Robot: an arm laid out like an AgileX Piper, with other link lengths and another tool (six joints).
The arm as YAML. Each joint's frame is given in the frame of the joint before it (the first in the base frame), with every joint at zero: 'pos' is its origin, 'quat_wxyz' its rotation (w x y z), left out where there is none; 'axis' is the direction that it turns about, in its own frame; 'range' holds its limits. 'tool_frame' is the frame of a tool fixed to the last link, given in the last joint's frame.
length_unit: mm
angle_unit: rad
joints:
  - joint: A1
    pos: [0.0, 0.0, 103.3]
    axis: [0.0, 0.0, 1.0]
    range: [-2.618, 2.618]
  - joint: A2
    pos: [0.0, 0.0, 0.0]
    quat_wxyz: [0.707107, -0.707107, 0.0, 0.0]
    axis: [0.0, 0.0, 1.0]
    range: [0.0, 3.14]
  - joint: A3
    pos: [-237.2, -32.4, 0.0]
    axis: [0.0, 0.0, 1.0]
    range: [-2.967, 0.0]
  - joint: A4
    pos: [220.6, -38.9, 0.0]
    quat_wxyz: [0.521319, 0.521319, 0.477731, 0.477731]
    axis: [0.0, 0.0, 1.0]
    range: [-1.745, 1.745]
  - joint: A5
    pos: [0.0, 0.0, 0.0]
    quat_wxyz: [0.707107, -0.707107, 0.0, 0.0]
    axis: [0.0, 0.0, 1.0]
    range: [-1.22, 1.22]
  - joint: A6
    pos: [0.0, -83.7, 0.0]
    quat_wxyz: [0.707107, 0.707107, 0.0, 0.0]
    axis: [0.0, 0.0, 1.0]
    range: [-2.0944, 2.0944]
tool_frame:
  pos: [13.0, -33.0, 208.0]
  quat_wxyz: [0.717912, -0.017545, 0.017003, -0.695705]
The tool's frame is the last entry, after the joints.
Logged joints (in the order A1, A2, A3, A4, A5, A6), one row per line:
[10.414, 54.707, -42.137, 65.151, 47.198, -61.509]
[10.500, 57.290, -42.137, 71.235, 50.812, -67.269]
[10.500, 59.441, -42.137, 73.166, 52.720, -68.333]
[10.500, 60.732, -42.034, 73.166, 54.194, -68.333]
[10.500, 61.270, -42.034, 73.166, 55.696, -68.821]
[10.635, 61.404, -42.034, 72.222, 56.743, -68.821]
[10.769, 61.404, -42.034, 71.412, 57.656, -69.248]
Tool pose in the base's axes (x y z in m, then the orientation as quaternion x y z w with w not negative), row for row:
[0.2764, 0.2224, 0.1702, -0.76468, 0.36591, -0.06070, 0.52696]
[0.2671, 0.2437, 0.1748, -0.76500, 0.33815, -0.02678, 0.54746]
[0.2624, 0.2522, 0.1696, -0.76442, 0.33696, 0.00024, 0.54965]
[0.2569, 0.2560, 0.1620, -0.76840, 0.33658, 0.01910, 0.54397]
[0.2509, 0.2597, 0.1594, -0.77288, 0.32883, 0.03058, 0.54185]
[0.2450, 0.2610, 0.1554, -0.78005, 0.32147, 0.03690, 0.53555]
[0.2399, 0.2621, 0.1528, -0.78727, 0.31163, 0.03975, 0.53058]
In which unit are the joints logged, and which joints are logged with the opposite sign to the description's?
The joints are logged in degrees. Opposite sign: none.
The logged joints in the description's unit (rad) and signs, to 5 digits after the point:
[0.18176, 0.95482, -0.73543, 1.13710, 0.82376, -1.07353]
[0.18326, 0.99990, -0.73543, 1.24329, 0.88684, -1.17407]
[0.18326, 1.03744, -0.73543, 1.27699, 0.92014, -1.19264]
[0.18326, 1.05997, -0.73363, 1.27699, 0.94586, -1.19264]
[0.18326, 1.06936, -0.73363, 1.27699, 0.97208, -1.20115]
[0.18562, 1.07170, -0.73363, 1.26051, 0.99035, -1.20115]
[0.18795, 1.07170, -0.73363, 1.24637, 1.00629, -1.20861]

